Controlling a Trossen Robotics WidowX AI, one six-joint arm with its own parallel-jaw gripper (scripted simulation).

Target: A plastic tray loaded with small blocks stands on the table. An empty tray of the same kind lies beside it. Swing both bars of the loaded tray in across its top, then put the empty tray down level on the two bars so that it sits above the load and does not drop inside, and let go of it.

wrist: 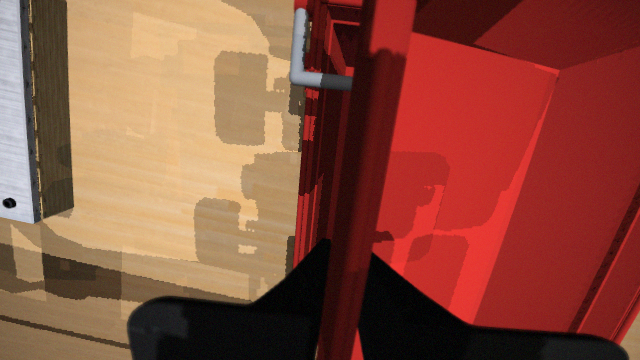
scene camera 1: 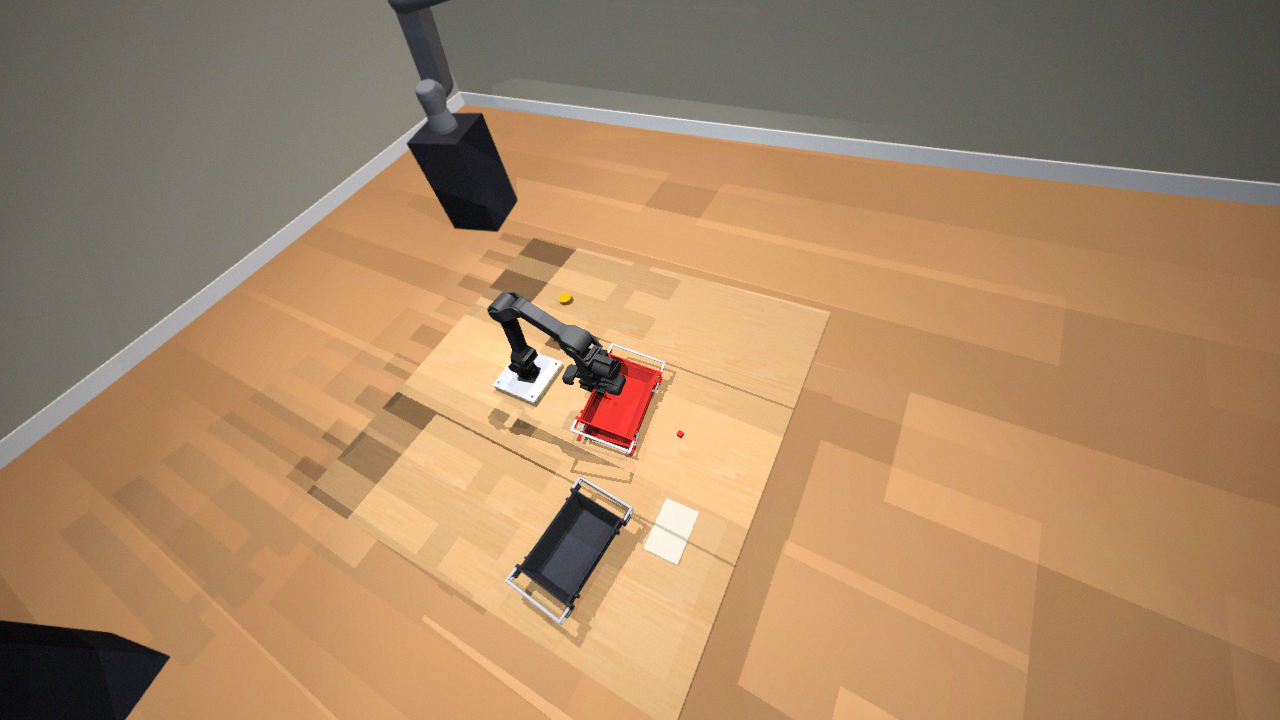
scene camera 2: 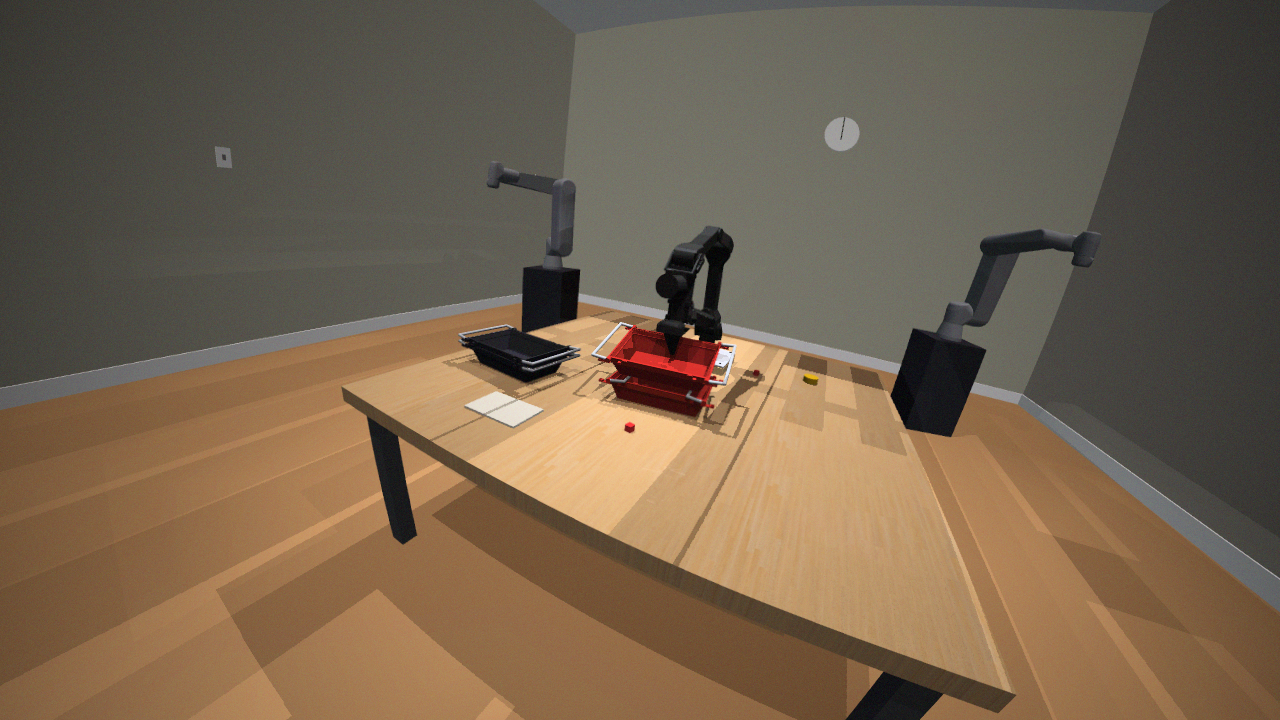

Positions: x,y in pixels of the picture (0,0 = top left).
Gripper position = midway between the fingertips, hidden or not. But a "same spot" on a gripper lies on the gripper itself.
my gripper: wrist; scene camera 1 600,394; scene camera 2
red tray: wrist 484,158; scene camera 1 619,415; scene camera 2 643,354
white card: scene camera 1; scene camera 2; not seen in the wrist view (out of frame)
same spot on my gripper: [wrist: 290,313] = [scene camera 2: 688,330]
same spot on white card: [scene camera 2: 511,412] = [scene camera 1: 679,520]
